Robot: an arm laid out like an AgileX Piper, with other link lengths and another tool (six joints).
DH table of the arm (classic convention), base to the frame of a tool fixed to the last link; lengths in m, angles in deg. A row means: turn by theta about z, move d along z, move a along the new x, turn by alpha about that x. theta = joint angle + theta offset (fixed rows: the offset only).
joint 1: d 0.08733  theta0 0  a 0  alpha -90
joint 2: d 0  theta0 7.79  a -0.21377  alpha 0
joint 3: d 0  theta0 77.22  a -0.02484  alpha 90
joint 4: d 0.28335  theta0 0  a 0  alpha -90
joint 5: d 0  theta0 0  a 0  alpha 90
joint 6: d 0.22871  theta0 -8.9  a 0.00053  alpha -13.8
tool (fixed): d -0.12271  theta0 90  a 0  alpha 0
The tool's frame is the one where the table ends.
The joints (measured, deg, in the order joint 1, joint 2, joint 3, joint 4, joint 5, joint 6), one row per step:
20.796, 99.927, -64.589, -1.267, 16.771, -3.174
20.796, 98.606, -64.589, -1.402, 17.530, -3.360
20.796, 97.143, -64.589, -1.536, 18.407, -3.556
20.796, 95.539, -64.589, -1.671, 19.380, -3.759
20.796, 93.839, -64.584, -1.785, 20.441, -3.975
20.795, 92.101, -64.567, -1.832, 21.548, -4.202
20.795, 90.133, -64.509, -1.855, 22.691, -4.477
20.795, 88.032, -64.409, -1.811, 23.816, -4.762
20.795, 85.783, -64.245, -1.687, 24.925, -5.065
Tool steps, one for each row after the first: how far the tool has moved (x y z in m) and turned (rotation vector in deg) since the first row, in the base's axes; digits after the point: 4 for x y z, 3 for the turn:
-0.0010, -0.0005, 0.0083, -0.038, -0.614, 0.187
-0.0024, -0.0011, 0.0174, -0.077, -1.255, 0.372
-0.0042, -0.0019, 0.0273, -0.111, -1.941, 0.554
-0.0064, -0.0028, 0.0376, -0.138, -2.628, 0.726
-0.0091, -0.0039, 0.0479, -0.127, -3.278, 0.869
-0.0124, -0.0052, 0.0594, -0.075, -4.076, 1.031
-0.0162, -0.0067, 0.0713, 0.064, -4.957, 1.171
-0.0208, -0.0083, 0.0836, 0.295, -5.910, 1.294

